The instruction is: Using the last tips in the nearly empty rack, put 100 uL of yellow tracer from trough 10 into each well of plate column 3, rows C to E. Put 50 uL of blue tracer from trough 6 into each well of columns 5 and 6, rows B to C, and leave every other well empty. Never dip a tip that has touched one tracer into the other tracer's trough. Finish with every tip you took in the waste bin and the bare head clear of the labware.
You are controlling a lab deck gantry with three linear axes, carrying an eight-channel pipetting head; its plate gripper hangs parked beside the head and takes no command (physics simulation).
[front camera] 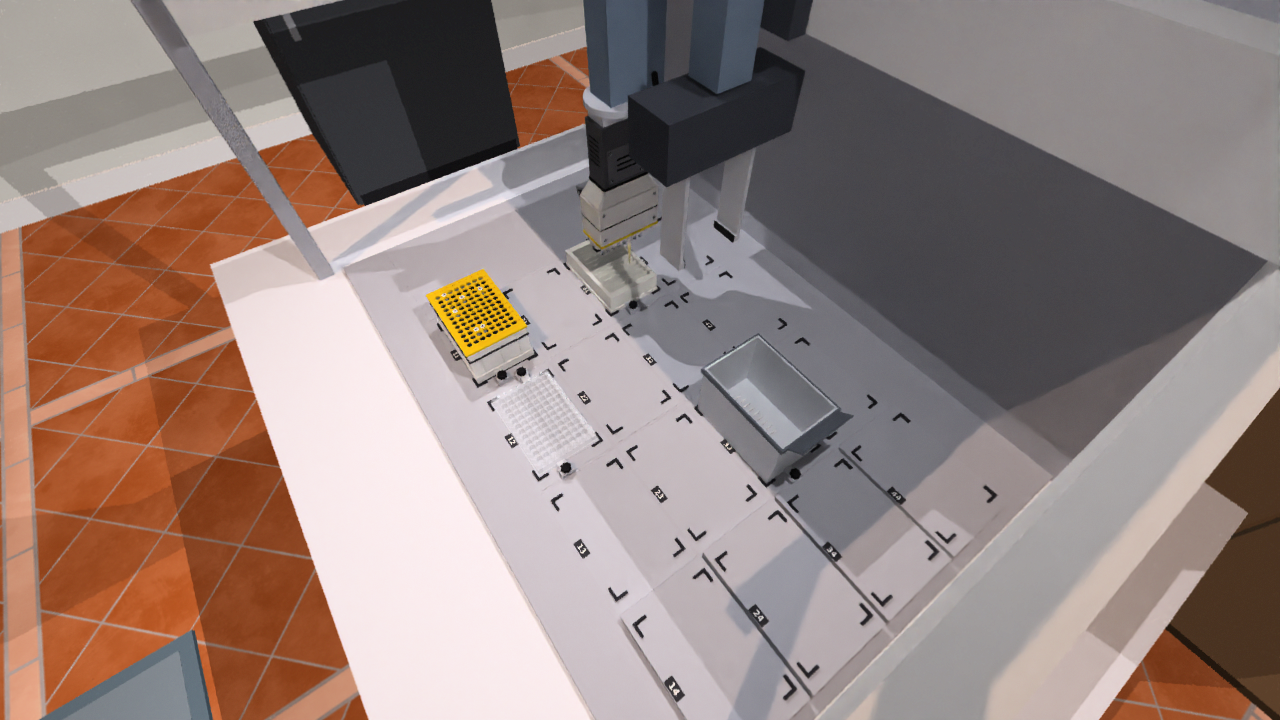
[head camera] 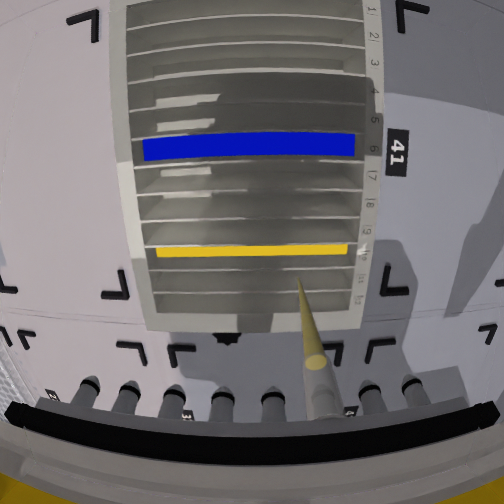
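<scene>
The pipetting head (front camera: 619,214) (head camera: 250,450) is over the trough reservoir (front camera: 586,279) (head camera: 131,200). One tip (front camera: 629,252) (head camera: 310,335) sits on its sixth channel from the left in the head view, with yellow liquid inside; the other channels are bare. The tip's end stands above the reservoir. Yellow tracer (head camera: 250,250) lies in trough 10, blue tracer (head camera: 250,145) in trough 6. The yellow tip rack (front camera: 478,308) holds several scattered tips. The plate (front camera: 544,420) shows no colour I can make out. The parked plate gripper (front camera: 699,248) is open and empty.
The grey waste bin (front camera: 744,438) stands right of the plate in the front view, its walls rising above the deck. Black corner marks and numbered labels lie across the deck. A dark screen (front camera: 402,98) stands behind the deck's far left edge.
</scene>
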